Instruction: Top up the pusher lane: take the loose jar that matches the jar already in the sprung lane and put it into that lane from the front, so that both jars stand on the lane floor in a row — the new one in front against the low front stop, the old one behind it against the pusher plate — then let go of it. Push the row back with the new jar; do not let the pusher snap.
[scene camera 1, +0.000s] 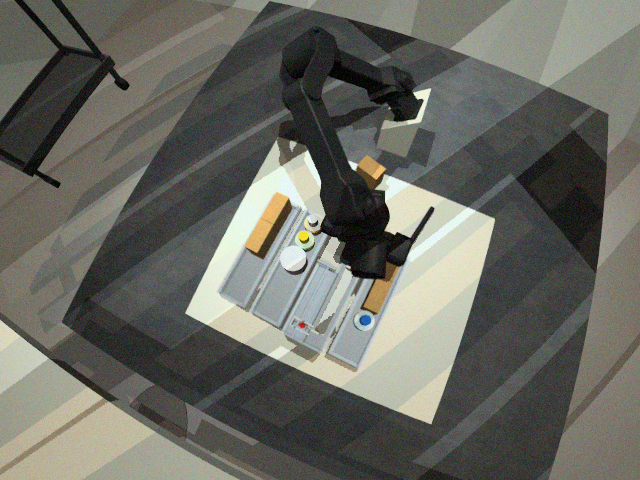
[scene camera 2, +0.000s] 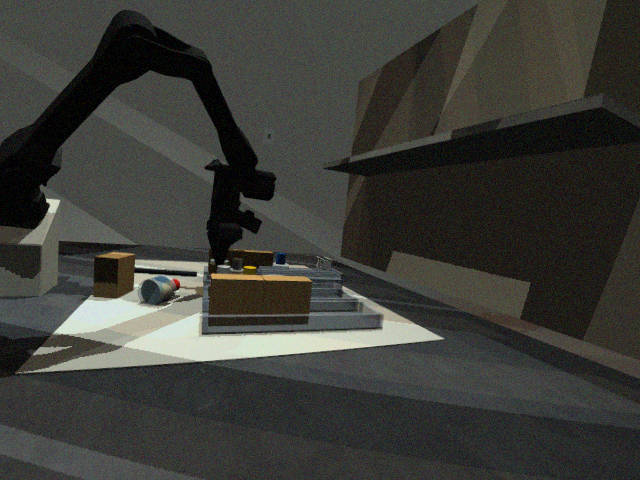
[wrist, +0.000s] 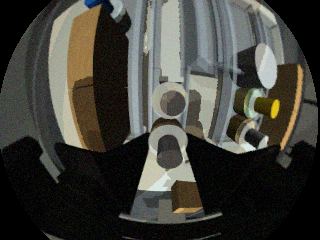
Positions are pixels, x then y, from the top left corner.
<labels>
my gripper: scene camera 1 362, 245; scene camera 2 218, 267; wrist 167, 136
</labels>
